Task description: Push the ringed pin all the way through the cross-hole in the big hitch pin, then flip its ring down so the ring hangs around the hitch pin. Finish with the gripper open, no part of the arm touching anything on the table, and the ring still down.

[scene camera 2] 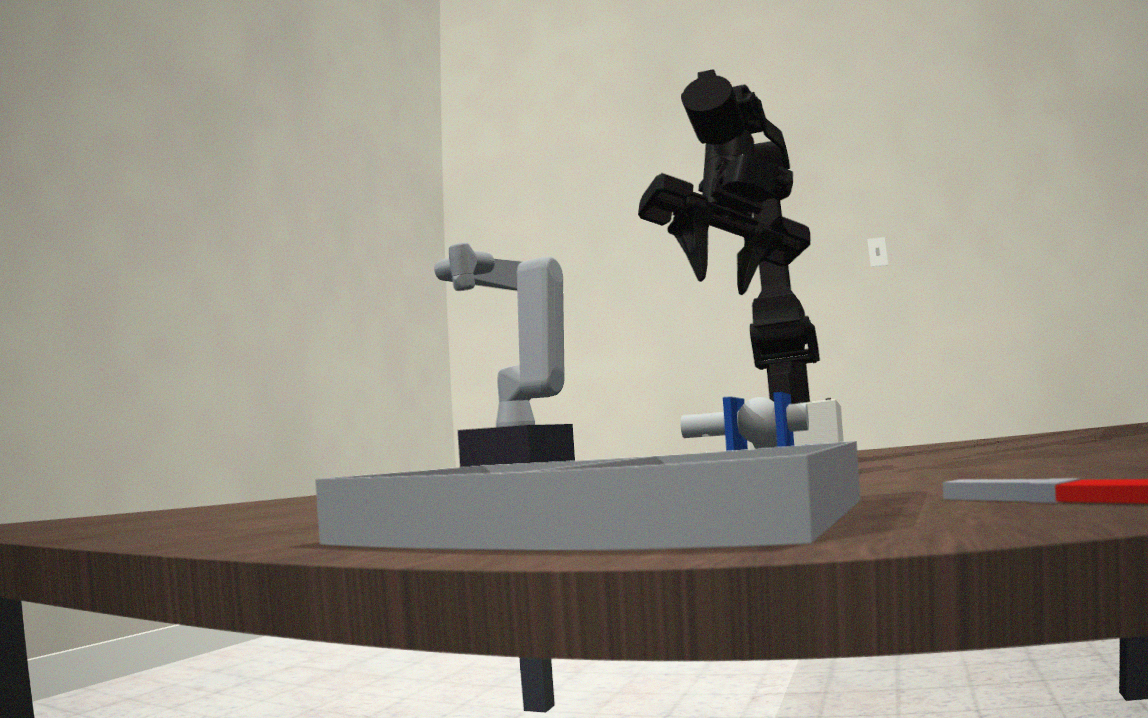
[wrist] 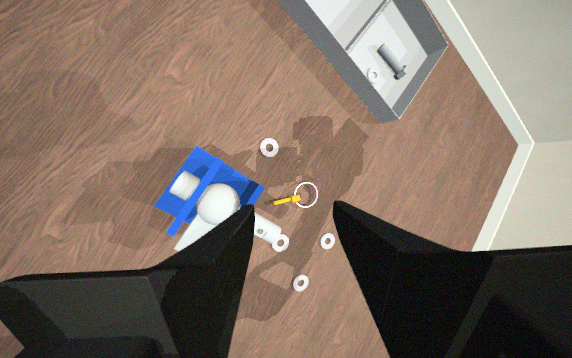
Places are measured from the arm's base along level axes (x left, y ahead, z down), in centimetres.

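Pixels of known places: gripper, fingertip midpoint: (scene camera 2: 722, 286) (wrist: 293, 209).
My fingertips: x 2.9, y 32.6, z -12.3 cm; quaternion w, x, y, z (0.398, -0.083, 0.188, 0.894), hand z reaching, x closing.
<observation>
Behind a point stands the place of what it marks.
The ringed pin (wrist: 286, 200) @(x -4.2, y 34.6, z 7.2 cm) lies on the table in the wrist view, a short yellow pin with a white ring (wrist: 317, 195) @(x -8.1, y 39.0, z 7.4 cm) at its right end. It is apart from the big hitch pin. The hitch pin (scene camera 2: 702, 425) @(x -1.4, y 30.5, z 1.8 cm) (wrist: 269, 230) @(x -2.4, y 29.7, z 0.6 cm) is a pale cylinder through a blue bracket (scene camera 2: 783, 419) @(x 8.1, y 32.0, z 1.9 cm) (wrist: 235, 175) @(x 4.9, y 32.1, z 4.8 cm) with a white ball; its cross-hole shows near the free end in the wrist view. My gripper (scene camera 2: 722, 287) @(x 2.9, y 32.6, z -12.3 cm) (wrist: 293, 209) @(x 2.9, y 32.6, z -12.3 cm) is partly open and empty, high above the table. Its left finger hides part of the bracket and hitch pin in the wrist view.
White washers (wrist: 269, 147) @(x 3.8, y 39.7, z 8.0 cm) (wrist: 327, 241) @(x -16.7, y 34.1, z 8.1 cm) (wrist: 300, 283) @(x -17.5, y 25.1, z 8.1 cm) (wrist: 280, 242) @(x -8.0, y 28.5, z 7.9 cm) lie around the ringed pin, one by the hitch pin's end. A grey divided tray (scene camera 2: 567, 512) @(x 9.5, y 77.5, z 6.2 cm) (wrist: 345, 80) @(x 1.9, y 58.1, z 8.0 cm) holds a bolt (wrist: 391, 61) @(x -2.0, y 67.7, z 6.7 cm) and a washer (wrist: 373, 75) @(x -1.6, y 63.9, z 8.1 cm). A red and grey bar (scene camera 2: 1100, 491) @(x 36.1, y 68.6, z 7.6 cm) lies at right. Another grey arm (scene camera 2: 540, 325) stands behind.
</observation>
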